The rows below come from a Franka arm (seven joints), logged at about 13 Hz.
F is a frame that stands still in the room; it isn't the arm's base.
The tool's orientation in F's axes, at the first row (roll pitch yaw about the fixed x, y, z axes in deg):
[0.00 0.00 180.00]
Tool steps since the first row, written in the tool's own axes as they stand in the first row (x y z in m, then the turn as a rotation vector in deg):
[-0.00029 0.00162 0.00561 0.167 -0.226 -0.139]
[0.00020 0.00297 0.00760 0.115 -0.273 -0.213]
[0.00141 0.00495 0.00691 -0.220 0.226 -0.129]
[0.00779 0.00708 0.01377 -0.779 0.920 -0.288]
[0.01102 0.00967 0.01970 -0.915 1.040 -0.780]
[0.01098 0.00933 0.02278 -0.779 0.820 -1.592]
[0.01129 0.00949 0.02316 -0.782 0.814 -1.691]
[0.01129 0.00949 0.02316 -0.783 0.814 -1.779]
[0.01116 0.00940 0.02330 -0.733 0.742 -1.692]
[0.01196 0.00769 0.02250 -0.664 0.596 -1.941]
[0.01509 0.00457 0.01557 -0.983 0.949 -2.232]
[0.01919 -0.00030 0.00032 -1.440 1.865 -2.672]
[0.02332 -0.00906 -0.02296 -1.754 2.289 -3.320]
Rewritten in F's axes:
[0.00029 -0.00162 0.00561 -0.167 0.226 -0.139]
[-0.00020 -0.00297 0.00760 -0.115 0.273 -0.213]
[-0.00141 -0.00495 0.00691 0.220 -0.226 -0.129]
[-0.00779 -0.00708 0.01377 0.779 -0.920 -0.288]
[-0.01102 -0.00967 0.01970 0.915 -1.040 -0.780]
[-0.01098 -0.00933 0.02278 0.779 -0.820 -1.592]
[-0.01129 -0.00949 0.02316 0.782 -0.814 -1.691]
[-0.01129 -0.00949 0.02316 0.783 -0.814 -1.779]
[-0.01116 -0.00940 0.02330 0.733 -0.742 -1.692]
[-0.01196 -0.00769 0.02250 0.664 -0.596 -1.941]
[-0.01509 -0.00457 0.01557 0.983 -0.949 -2.232]
[-0.01919 0.00030 0.00032 1.440 -1.865 -2.672]
[-0.02332 0.00906 -0.02296 1.754 -2.289 -3.320]

